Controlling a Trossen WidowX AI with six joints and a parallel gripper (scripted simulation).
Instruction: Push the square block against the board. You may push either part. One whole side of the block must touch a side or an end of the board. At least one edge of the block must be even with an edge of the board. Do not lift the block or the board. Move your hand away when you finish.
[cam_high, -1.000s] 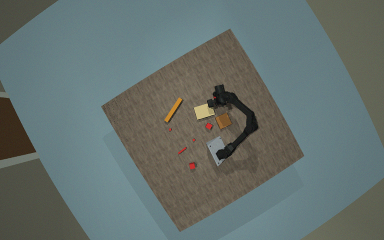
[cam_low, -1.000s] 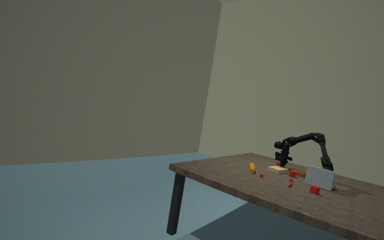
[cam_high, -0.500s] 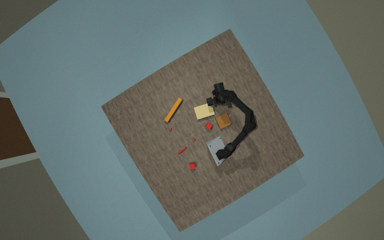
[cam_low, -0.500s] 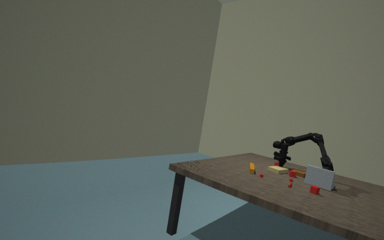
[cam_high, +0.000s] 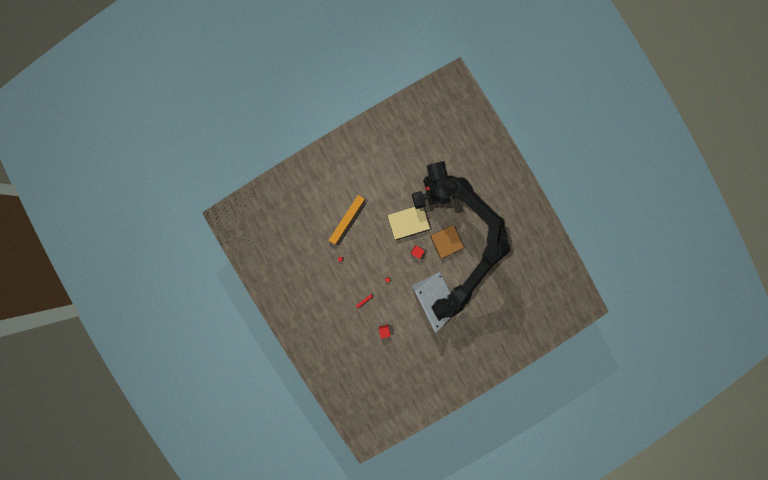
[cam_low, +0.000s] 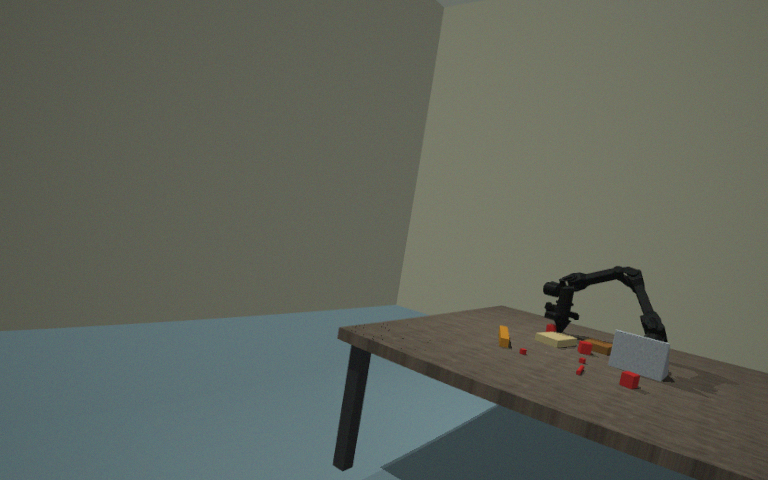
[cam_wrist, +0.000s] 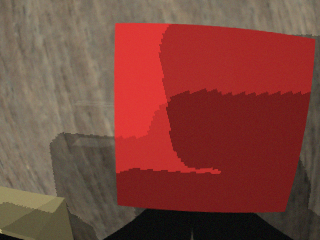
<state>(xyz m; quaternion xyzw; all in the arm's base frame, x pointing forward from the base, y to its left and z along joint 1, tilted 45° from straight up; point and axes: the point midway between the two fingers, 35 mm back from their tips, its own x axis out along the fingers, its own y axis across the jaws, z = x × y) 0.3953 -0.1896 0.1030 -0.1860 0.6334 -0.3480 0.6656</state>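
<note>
Right now my gripper tip is 180 mm past the brown square block, 40 mm to the right of it and 10 mm below it. From my gripper tip the other things lie so: red stick 460 mm to the left, 240 mm behind; board 140 mm to the left, 40 mm behind, 10 mm above; long orange bar 360 mm to the left, 90 mm ahead, 10 mm above.
</note>
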